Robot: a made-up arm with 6 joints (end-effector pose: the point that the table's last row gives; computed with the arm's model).
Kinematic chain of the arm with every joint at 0, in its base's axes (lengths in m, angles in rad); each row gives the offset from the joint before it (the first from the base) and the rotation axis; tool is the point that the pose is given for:
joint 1: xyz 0 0 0.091 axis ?
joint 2: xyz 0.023 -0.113 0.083 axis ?
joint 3: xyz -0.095 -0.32 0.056 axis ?
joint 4: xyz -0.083 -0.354 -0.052 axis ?
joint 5: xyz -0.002 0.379 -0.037 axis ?
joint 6: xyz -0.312 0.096 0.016 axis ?
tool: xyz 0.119 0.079 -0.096
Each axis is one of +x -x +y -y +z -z.
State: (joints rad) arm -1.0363 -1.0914 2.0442 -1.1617 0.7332 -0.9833
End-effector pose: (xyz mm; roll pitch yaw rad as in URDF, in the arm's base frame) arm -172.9 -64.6 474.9 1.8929 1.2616 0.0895
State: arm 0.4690 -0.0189 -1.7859 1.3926 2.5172 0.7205
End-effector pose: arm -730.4 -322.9 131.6 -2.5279 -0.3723 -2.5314
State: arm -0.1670 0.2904 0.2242 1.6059 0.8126 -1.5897
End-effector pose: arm -222.0 -1103.6 311.9 -0.7474 0.0325 0.3078
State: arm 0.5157 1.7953 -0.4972 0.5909 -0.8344 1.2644
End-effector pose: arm 624.0 -455.5 -444.8 -1.1061 0.4983 -2.7112
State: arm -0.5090 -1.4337 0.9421 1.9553 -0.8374 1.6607
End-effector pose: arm -477.1 45.4 -784.9 -1.4863 0.8618 2.0842
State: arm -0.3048 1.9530 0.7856 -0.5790 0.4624 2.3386
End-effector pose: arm 243.7 -185.4 555.9 0.8423 -1.1944 -3.1269
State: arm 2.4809 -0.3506 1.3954 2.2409 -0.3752 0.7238
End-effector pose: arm -537.3 607.0 641.3 2.1078 0.0846 -2.9536
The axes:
joint 1: +x
joint 2: +z
joint 3: +x
joint 4: +z
joint 5: +y
joint 6: +z

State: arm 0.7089 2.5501 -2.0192 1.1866 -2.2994 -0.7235
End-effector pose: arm 722.4 -176.1 245.3 -0.7181 -0.0182 -2.5101
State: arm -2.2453 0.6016 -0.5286 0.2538 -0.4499 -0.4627
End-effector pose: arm -118.9 316.7 664.2 -2.4446 0.7412 0.0525
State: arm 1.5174 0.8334 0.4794 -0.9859 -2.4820 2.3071
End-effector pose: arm 740.9 309.7 -56.1 -1.1349 -0.8640 0.7068
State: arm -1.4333 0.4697 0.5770 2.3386 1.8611 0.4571
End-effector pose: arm -33.5 -328.4 1389.2 1.9111 0.1240 -1.7225
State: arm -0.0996 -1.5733 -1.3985 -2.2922 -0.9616 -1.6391
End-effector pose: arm -715.9 -184.5 716.4 2.3333 0.8574 1.4718
